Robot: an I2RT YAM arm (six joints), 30 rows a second.
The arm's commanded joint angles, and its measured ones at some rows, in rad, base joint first. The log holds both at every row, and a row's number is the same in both.
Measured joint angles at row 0: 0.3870 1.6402 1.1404 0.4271 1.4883 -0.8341
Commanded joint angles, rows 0 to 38: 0.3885 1.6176 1.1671 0.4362 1.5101 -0.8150; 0.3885 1.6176 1.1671 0.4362 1.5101 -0.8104; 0.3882 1.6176 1.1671 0.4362 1.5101 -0.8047; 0.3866 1.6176 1.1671 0.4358 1.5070 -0.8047; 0.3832 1.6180 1.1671 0.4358 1.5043 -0.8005; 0.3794 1.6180 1.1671 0.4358 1.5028 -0.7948; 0.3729 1.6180 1.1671 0.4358 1.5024 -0.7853; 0.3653 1.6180 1.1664 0.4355 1.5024 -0.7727; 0.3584 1.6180 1.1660 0.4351 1.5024 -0.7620; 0.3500 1.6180 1.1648 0.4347 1.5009 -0.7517; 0.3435 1.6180 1.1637 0.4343 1.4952 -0.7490; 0.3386 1.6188 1.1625 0.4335 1.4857 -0.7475; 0.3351 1.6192 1.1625 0.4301 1.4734 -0.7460; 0.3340 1.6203 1.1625 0.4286 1.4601 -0.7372; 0.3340 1.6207 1.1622 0.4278 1.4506 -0.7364; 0.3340 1.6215 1.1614 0.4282 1.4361 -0.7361; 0.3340 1.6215 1.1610 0.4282 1.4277 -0.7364; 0.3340 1.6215 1.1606 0.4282 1.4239 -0.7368; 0.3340 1.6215 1.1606 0.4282 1.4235 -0.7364; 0.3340 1.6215 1.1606 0.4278 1.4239 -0.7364; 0.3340 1.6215 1.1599 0.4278 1.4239 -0.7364; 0.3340 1.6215 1.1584 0.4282 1.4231 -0.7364; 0.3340 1.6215 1.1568 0.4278 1.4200 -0.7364; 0.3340 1.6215 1.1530 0.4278 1.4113 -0.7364; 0.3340 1.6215 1.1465 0.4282 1.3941 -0.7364; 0.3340 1.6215 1.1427 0.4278 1.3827 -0.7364; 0.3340 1.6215 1.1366 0.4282 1.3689 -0.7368; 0.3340 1.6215 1.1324 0.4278 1.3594 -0.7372; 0.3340 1.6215 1.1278 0.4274 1.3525 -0.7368; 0.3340 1.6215 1.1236 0.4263 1.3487 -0.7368; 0.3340 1.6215 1.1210 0.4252 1.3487 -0.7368; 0.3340 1.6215 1.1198 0.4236 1.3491 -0.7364; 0.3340 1.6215 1.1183 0.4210 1.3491 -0.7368; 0.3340 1.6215 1.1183 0.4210 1.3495 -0.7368; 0.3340 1.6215 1.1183 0.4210 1.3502 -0.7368; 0.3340 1.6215 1.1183 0.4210 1.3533 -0.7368; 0.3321 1.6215 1.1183 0.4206 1.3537 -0.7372; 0.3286 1.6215 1.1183 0.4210 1.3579 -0.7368; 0.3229 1.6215 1.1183 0.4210 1.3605 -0.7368
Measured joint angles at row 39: 0.3313 1.6402 1.1194 0.4152 1.3544 -0.7509
